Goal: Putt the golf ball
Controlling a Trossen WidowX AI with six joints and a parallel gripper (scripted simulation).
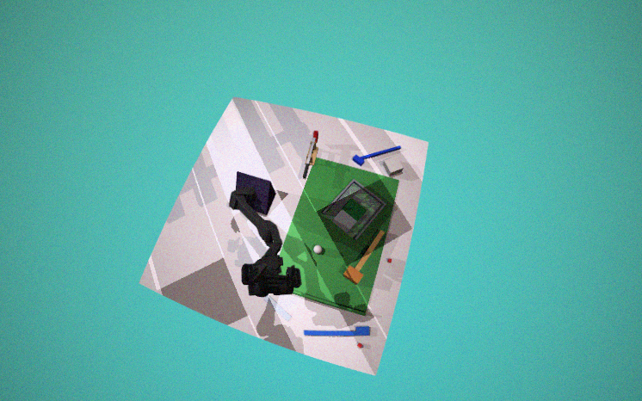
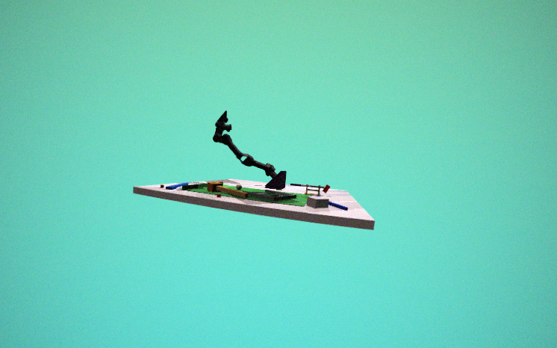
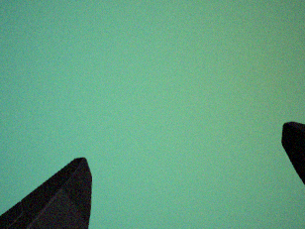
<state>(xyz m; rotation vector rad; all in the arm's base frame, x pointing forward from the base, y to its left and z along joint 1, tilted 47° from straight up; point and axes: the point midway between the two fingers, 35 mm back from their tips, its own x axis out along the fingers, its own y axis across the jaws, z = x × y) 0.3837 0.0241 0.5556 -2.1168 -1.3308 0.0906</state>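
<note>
Now: the red putter 670 mm to the left of my gripper tip, 500 mm below it and 100 mm behind it. The rest, counted from my gripper tip: pale strip (560 mm below, 140 mm behind, 110 mm to the right); then white golf ball (540 mm below, 170 mm to the left, 50 mm ahead); then green mat (560 mm below, 300 mm to the left, 130 mm ahead).
</note>
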